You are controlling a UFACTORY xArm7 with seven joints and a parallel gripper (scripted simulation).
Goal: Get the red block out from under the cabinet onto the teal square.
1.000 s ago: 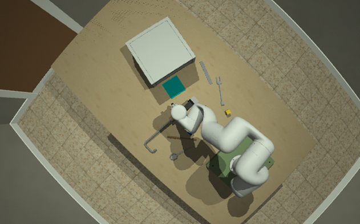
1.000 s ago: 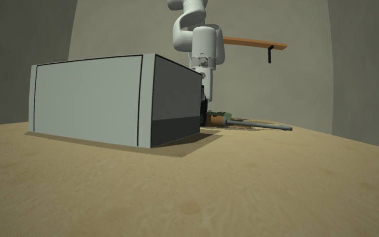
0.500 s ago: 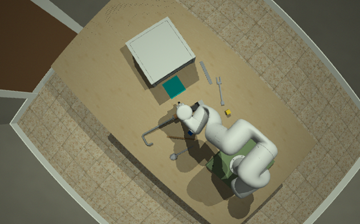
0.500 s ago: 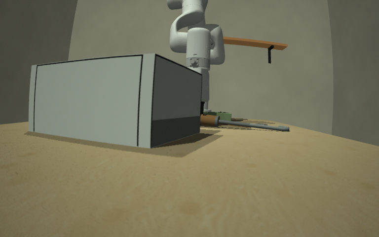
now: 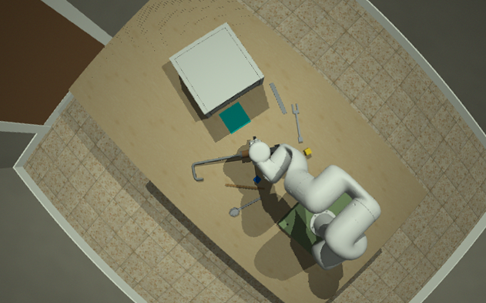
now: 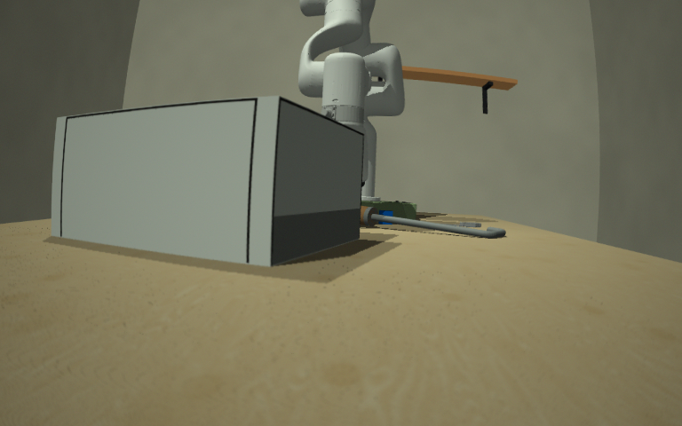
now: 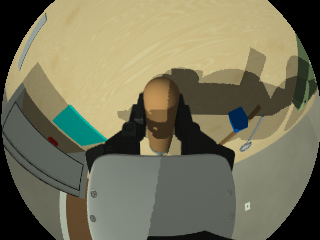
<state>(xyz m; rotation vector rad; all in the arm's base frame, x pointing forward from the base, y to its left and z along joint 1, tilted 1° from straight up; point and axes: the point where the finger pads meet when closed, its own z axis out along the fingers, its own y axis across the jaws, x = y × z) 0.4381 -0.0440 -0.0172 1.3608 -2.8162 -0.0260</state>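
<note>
The teal square lies 17 cm ahead of my hand, 5 cm to the right of it and 2 cm below it. The rest, counted from my hand: wooden stick: 15 cm to the left, 6 cm behind, 2 cm below; hook tool: 13 cm to the left, 5 cm ahead, 1 cm below; blue block: 9 cm to the left, 8 cm behind, 1 cm below.
</note>
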